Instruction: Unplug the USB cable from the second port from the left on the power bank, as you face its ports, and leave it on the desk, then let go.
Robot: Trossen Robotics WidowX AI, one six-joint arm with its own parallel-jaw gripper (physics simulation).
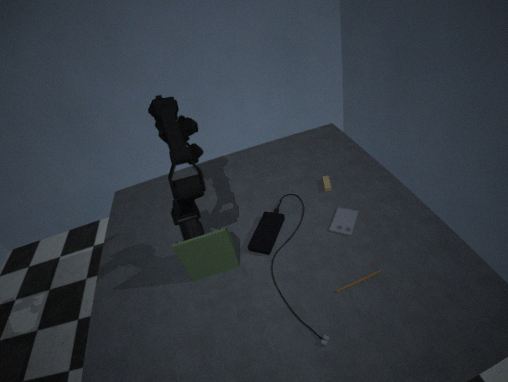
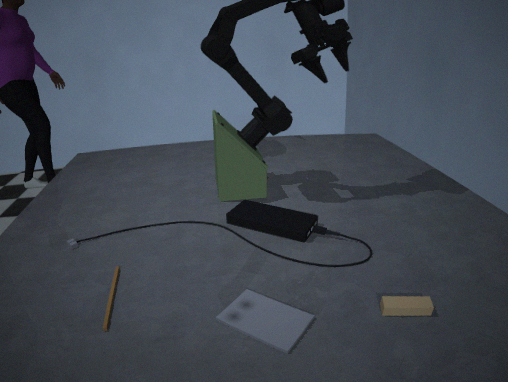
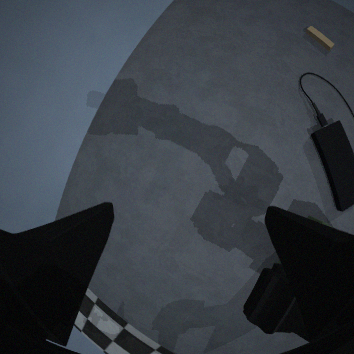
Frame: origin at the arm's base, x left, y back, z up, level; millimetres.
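Where they show: gripper, fingertip midpoint: (image 2: 337,76) (image 3: 192,213); arm's base, origin of the base link: (image 1: 193,238) (image 2: 246,140).
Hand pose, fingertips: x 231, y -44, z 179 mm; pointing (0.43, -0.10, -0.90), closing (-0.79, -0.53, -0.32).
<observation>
Things, the pixels of their centre, and the offset from my fingertips. "pt": a spot on its surface instead.
- black power bank, body centre: (image 2: 272,219) (image 3: 340,165) (image 1: 266,231) dx -191, dy -200, dz -284 mm
- black USB plug, body centre: (image 2: 323,231) (image 3: 319,116) (image 1: 276,210) dx -93, dy -261, dz -284 mm
- small pale connector, surface spot: (image 2: 73,243) (image 1: 326,336) pt dx -614, dy -278, dz -285 mm
- tan block, body centre: (image 2: 406,305) (image 3: 319,37) (image 1: 326,183) dx -13, dy -502, dz -286 mm
- pale flat card, body centre: (image 2: 265,318) (image 1: 344,220) dx -233, dy -486, dz -292 mm
- orange stick, body centre: (image 2: 111,295) (image 1: 359,281) dx -480, dy -430, dz -291 mm
The black power bank (image 1: 266,233) (image 2: 272,219) (image 3: 337,162) lies flat on the desk beside the arm's green base. A black USB plug (image 1: 276,209) (image 2: 320,230) (image 3: 322,119) sits in its port end; which port it is in is too small to tell for certain. From the plug, the thin black cable (image 1: 302,207) (image 2: 200,222) (image 3: 310,73) loops round and runs over the desk to a small pale connector (image 1: 324,340) (image 2: 73,243). My gripper (image 2: 336,76) (image 3: 192,213) is open and empty, high above the desk, well away from plug and cable.
The green base (image 1: 209,255) (image 2: 240,170) stands close to the power bank. A tan block (image 1: 327,183) (image 2: 407,306) (image 3: 320,38), a pale flat card (image 1: 344,221) (image 2: 267,320) and an orange stick (image 1: 358,281) (image 2: 111,298) lie on the desk. A person (image 2: 20,55) stands beyond the desk.
</observation>
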